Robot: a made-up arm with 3 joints. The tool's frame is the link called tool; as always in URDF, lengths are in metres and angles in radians. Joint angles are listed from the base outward.
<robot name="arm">
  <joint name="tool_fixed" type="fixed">
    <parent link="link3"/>
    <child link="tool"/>
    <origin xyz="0.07 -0.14 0.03" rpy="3.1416 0 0"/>
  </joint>
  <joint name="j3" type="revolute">
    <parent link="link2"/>
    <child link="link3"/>
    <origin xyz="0.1 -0.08 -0.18" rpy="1.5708 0 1.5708"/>
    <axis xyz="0 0 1"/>
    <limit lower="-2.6" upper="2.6"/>
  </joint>
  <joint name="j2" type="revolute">
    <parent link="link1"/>
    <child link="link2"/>
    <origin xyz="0.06 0.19 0.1" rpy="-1.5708 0 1.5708"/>
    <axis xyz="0 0 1"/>
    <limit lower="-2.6" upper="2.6"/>
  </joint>
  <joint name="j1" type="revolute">
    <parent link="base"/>
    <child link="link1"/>
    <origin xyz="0 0 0.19" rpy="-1.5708 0 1.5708"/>
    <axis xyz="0 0 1"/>
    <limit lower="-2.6" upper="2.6"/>
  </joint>
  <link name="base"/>
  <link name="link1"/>
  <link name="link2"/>
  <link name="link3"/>
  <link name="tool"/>
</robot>
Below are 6 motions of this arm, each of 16 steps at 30 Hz.
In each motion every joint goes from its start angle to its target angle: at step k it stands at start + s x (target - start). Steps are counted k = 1, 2, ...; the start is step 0. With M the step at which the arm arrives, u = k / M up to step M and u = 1 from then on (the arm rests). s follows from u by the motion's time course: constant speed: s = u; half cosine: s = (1 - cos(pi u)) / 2; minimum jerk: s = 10 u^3 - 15 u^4 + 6 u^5.
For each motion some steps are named. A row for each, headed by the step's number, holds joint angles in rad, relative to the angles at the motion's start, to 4 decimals.
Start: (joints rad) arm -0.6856 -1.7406 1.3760
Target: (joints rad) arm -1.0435 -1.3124 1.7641
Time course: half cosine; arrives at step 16
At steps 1, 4, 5, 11, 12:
1: -0.0034 0.0041 0.0037
4: -0.0524 0.0627 0.0568
5: -0.0795 0.0952 0.0862
11: -0.2784 0.3330 0.3019
12: -0.3055 0.3655 0.3313

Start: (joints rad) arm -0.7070 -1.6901 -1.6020
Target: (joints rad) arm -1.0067 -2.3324 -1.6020
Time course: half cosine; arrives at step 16
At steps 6, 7, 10, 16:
6: -0.0925 -0.1983 0.0000
7: -0.1206 -0.2585 0.0000
10: -0.2072 -0.4440 0.0000
16: -0.2997 -0.6423 0.0000

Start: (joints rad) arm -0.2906 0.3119 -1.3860
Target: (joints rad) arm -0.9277 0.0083 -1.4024
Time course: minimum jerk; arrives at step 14
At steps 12, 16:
12: -0.6223 -0.2965 -0.0160
16: -0.6371 -0.3036 -0.0164

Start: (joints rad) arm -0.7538 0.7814 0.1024
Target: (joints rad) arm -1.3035 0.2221 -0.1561
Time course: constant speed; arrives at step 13
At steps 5, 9, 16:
5: -0.2114 -0.2151 -0.0994
9: -0.3806 -0.3872 -0.1790
16: -0.5497 -0.5593 -0.2585

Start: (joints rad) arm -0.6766 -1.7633 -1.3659
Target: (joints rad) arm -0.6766 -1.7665 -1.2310
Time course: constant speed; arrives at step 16
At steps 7, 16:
7: 0.0000 -0.0014 0.0590
16: 0.0000 -0.0032 0.1349

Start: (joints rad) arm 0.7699 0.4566 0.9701
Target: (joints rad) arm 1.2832 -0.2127 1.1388
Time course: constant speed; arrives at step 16
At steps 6, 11, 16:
6: 0.1925 -0.2510 0.0633
11: 0.3529 -0.4601 0.1160
16: 0.5133 -0.6693 0.1687

